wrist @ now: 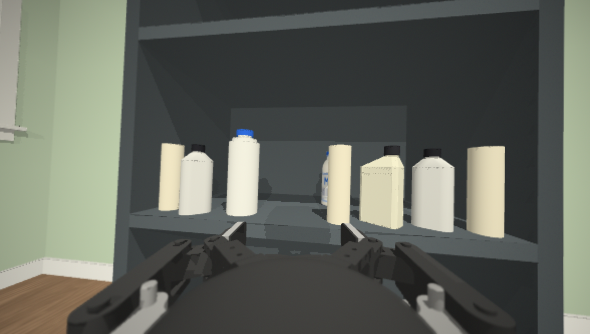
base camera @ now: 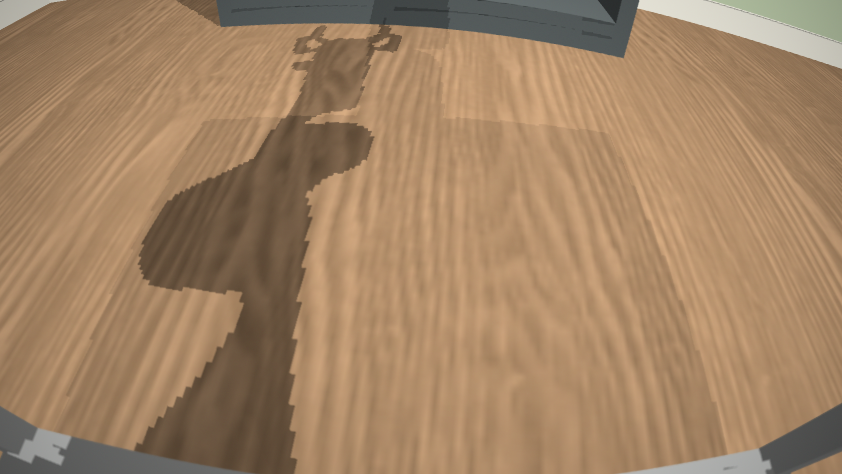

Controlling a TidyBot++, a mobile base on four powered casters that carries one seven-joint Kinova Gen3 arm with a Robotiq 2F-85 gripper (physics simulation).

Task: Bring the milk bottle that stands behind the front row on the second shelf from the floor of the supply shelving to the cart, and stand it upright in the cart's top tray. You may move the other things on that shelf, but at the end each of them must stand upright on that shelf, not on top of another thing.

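Note:
The milk bottle (wrist: 325, 184) stands upright toward the back of the shelf (wrist: 290, 222) in the wrist view; its right part is hidden behind a cream cylinder (wrist: 339, 184) in the front row. To the left stand a white bottle with a blue cap (wrist: 243, 176), a white bottle with a black cap (wrist: 196, 184) and a cream cylinder (wrist: 170, 177). To the right stand a cream jug (wrist: 383, 194), a white jug (wrist: 433, 194) and a wide cream cylinder (wrist: 485, 191). My gripper (wrist: 293, 233) is open and empty, in front of the shelf. The cart does not show.
The shelving (base camera: 329, 12) (wrist: 551, 150) stands ahead, with side posts at both sides and a higher shelf board (wrist: 340, 19) above. A gap lies between the blue-capped bottle and the middle cream cylinder. The arm's shadow falls on the wooden floor (base camera: 500, 264).

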